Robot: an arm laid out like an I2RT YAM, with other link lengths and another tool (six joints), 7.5 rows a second.
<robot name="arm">
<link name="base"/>
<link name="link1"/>
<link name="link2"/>
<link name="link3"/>
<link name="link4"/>
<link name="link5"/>
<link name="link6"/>
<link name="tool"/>
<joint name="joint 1" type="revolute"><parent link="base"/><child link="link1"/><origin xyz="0 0 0.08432" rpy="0 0 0"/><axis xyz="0 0 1"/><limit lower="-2.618" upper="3.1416"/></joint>
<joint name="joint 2" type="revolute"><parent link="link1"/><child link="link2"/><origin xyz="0.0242 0.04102 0.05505" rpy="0 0 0"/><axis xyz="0 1 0"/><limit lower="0" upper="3.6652"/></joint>
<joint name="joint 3" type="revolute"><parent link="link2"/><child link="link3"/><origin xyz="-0.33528 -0.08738 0" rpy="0 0 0"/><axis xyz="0 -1 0"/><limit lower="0" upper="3.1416"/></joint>
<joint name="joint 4" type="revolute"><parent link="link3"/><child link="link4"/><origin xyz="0.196 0.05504 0.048" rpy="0 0 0"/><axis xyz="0 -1 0"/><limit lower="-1.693" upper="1.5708"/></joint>
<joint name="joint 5" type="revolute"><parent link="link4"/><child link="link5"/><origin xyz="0.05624 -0.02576 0.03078" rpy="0 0 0"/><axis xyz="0 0 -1"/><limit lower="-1.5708" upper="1.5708"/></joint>
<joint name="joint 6" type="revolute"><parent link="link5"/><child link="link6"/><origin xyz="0.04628 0 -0.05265" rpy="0 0 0"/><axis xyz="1 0 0"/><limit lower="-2.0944" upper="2.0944"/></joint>
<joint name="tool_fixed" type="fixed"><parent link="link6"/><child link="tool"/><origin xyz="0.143 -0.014 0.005" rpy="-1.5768 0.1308 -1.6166"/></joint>
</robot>
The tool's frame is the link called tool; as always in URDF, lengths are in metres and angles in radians.
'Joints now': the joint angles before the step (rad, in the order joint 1, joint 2, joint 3, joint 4, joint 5, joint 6). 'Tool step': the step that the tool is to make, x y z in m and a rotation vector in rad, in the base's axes. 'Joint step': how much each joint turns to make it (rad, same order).
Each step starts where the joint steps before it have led.
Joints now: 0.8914, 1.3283, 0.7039, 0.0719, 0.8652, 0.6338
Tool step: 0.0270, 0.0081, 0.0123, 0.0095, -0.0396, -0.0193
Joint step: -0.0658, 0.0704, 0.0567, 0.0964, -0.0290, -0.0660
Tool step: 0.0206, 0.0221, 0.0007, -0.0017, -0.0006, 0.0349
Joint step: -0.0170, 0.0783, 0.0570, 0.0462, -0.0459, -0.0355
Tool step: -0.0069, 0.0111, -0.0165, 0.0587, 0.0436, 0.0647
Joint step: 0.0044, -0.0071, -0.0440, 0.0140, -0.0859, 0.0519
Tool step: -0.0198, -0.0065, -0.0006, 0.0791, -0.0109, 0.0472
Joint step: 0.0062, -0.0924, -0.0924, 0.0458, -0.0569, 0.0309
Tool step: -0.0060, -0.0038, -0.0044, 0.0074, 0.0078, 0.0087
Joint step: 0.0000, -0.0215, -0.0293, 0.0033, -0.0124, 0.0077
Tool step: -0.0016, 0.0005, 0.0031, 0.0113, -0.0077, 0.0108
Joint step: -0.0002, -0.0138, -0.0030, 0.0045, -0.0109, -0.0032
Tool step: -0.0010, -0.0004, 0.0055, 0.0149, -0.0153, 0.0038
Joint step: 0.0001, -0.0154, -0.0002, 0.0079, -0.0030, -0.0029
